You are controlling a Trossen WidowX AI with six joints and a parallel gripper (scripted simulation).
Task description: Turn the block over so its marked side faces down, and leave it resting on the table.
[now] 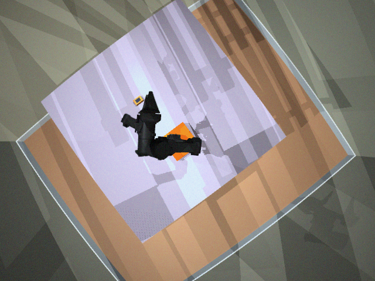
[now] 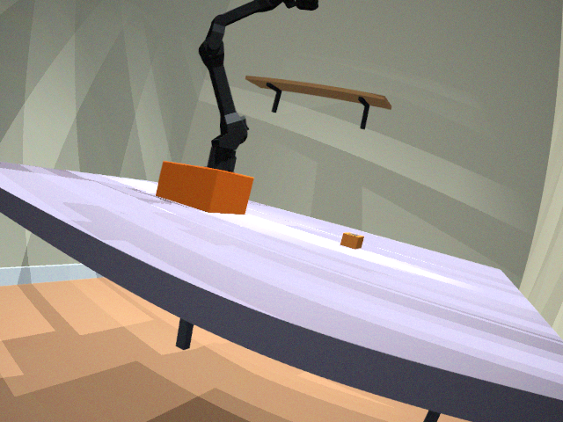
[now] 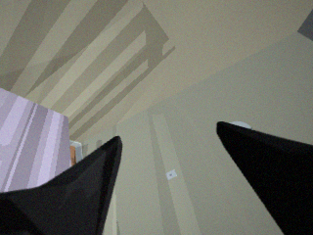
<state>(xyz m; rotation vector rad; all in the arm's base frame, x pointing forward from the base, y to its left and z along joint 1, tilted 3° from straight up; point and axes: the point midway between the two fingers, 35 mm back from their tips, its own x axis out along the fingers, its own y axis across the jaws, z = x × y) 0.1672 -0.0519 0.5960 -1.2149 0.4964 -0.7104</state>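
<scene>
The orange block lies 23 cm ahead of my gripper tip, 8 cm to the left of it and 68 cm below it.
</scene>
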